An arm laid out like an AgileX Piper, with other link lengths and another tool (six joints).
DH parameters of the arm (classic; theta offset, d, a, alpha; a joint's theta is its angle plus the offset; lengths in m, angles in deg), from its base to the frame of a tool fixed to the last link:
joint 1: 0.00 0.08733 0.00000 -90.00
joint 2: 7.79 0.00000 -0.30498 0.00
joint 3: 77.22 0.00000 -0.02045 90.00
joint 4: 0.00 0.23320 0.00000 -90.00
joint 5: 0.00 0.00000 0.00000 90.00
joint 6: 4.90 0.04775 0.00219 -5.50
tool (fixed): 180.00 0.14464 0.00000 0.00
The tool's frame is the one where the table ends.
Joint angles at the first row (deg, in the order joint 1, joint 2, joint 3, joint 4, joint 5, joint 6):
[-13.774 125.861 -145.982 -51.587 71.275 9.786]
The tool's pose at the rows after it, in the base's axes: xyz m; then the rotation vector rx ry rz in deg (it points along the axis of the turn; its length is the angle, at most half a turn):
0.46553 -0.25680 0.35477 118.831 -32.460 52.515
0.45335 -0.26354 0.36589 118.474 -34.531 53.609
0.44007 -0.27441 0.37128 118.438 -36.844 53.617
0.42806 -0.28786 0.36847 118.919 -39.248 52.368
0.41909 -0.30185 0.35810 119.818 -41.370 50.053
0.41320 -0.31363 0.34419 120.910 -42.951 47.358
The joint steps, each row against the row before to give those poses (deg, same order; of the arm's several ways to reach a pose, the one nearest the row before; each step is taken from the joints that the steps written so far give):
[-0.666 -1.658 -0.056 0.336 0.107 0.151]
[-1.361 -1.634 0.123 1.194 0.173 -0.117]
[-1.962 -1.424 0.758 1.410 0.120 -0.131]
[-2.280 -0.888 1.377 1.490 0.107 0.000]
[-2.200 -0.150 1.654 1.289 0.091 0.068]
[-1.753 0.308 1.692 0.955 0.056 0.108]

